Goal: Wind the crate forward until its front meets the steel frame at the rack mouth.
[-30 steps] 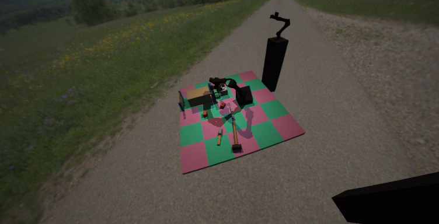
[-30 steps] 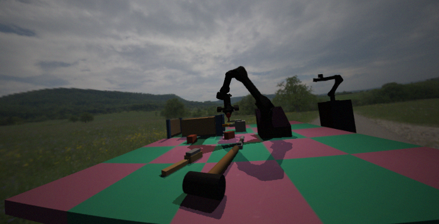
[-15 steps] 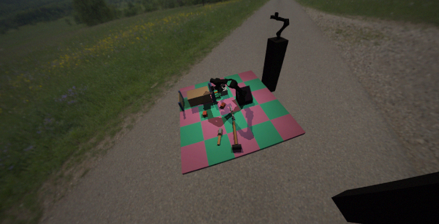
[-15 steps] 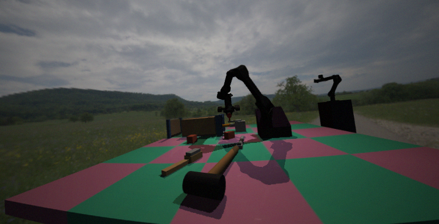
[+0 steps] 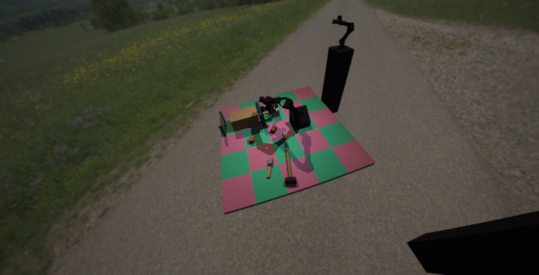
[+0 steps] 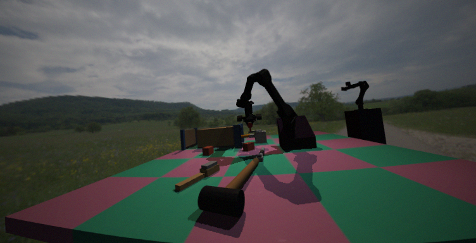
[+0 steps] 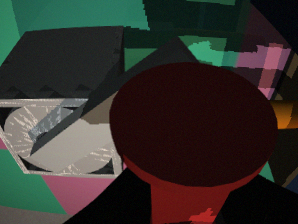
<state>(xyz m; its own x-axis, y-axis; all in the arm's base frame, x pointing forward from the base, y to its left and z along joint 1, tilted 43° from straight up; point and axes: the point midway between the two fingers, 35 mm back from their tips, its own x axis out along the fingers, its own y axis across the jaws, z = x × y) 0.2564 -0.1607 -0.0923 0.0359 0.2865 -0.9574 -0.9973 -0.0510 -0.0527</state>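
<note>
My gripper tip is 30 mm past the winch handle, 10 mm to the left of it and 30 mm above it. Round my gripper tip: grey winch 90 mm behind, 60 mm to the right, 100 mm below; red knob 20 mm to the left; frame 90 mm ahead, 50 mm to the right, 30 mm below.
</note>
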